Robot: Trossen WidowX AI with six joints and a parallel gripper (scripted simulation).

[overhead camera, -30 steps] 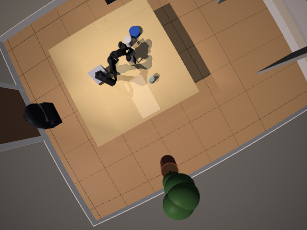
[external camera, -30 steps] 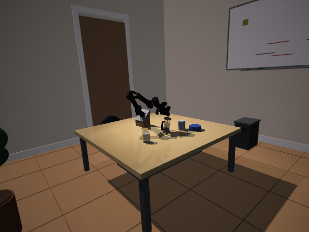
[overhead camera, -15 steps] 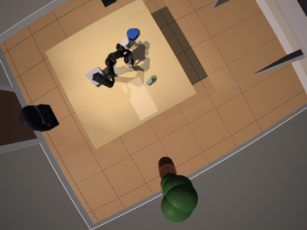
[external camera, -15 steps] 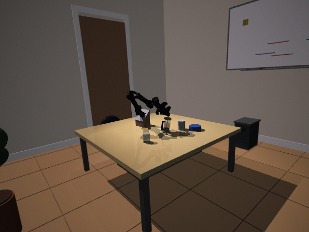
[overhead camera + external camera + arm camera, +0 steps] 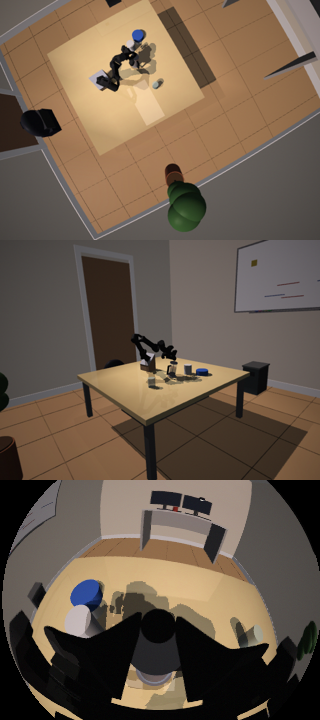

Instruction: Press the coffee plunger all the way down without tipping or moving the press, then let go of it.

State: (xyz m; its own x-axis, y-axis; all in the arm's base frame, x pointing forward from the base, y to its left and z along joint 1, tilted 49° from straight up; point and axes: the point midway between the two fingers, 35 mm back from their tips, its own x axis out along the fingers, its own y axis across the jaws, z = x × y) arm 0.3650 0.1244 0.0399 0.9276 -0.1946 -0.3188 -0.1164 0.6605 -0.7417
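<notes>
The coffee press lies 20 mm behind my gripper tip, 20 mm to the right of it and 90 mm below it. Round my gripper tip: blue disc (110 mm ahead, 260 mm to the left, 160 mm below); pale cup (50 mm ahead, 320 mm to the right, 140 mm below).
</notes>
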